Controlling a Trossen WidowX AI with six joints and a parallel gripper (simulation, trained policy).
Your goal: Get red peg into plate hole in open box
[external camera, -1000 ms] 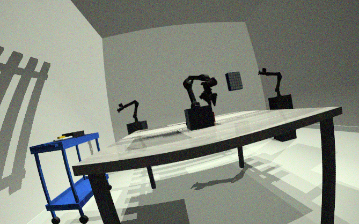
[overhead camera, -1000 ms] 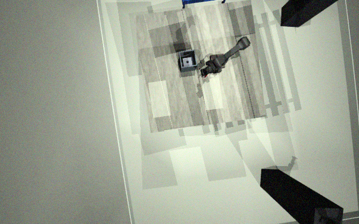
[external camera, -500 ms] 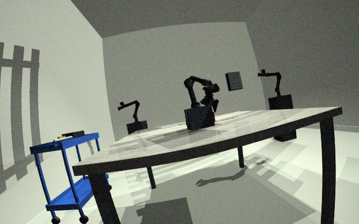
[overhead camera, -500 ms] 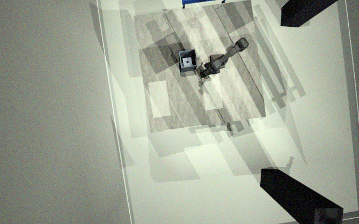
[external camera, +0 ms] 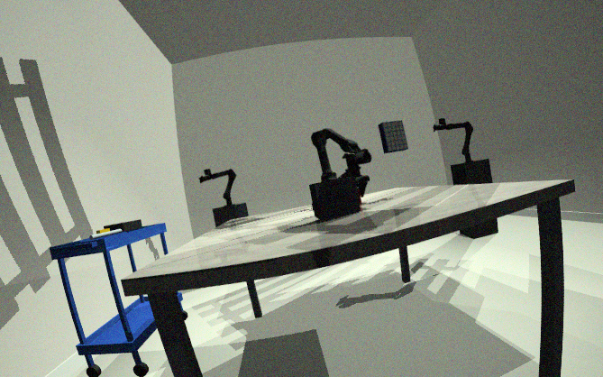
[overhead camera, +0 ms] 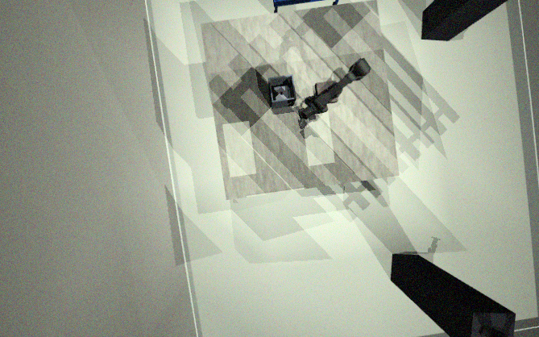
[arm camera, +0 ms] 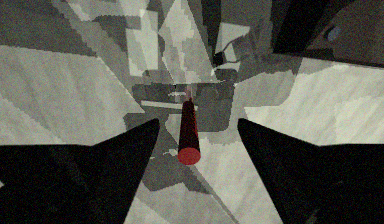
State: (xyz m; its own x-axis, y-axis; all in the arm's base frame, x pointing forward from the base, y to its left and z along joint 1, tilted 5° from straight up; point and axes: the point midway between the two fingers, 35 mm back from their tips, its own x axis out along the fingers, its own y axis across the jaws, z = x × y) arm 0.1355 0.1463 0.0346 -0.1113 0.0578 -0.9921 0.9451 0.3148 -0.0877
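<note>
My gripper tip is now 1 cm short of the red peg. From my gripper tip the other things lie so: grey plate (22 cm ahead, 13 cm to the right, 1 cm above).
</note>
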